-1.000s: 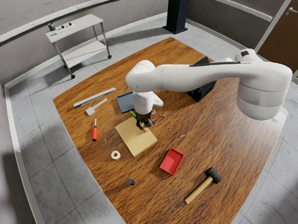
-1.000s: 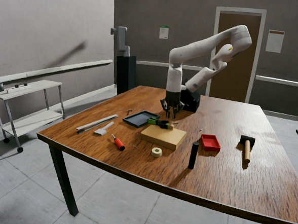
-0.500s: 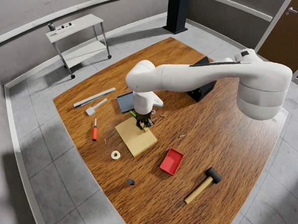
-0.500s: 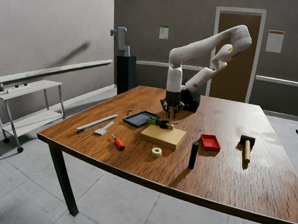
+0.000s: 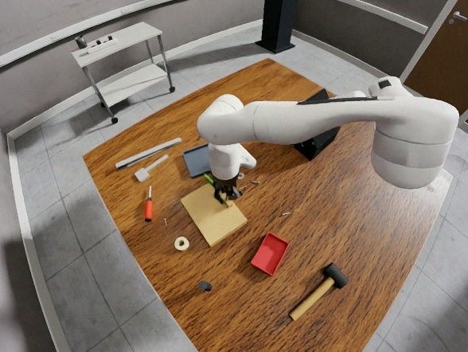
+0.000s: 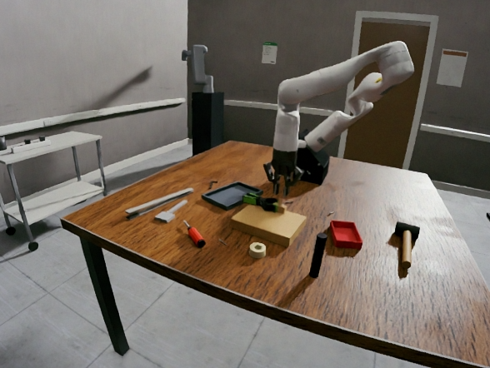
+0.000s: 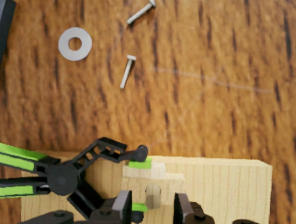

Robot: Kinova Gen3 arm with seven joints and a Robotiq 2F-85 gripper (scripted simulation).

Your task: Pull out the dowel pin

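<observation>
My gripper is now 5 cm above the pale dowel pin. Also, from my hand: wooden block (7 cm below); bench board (5 cm ahead, 1 cm to the right, 8 cm below); red bin (1 cm ahead, 23 cm to the left, 10 cm below).
</observation>
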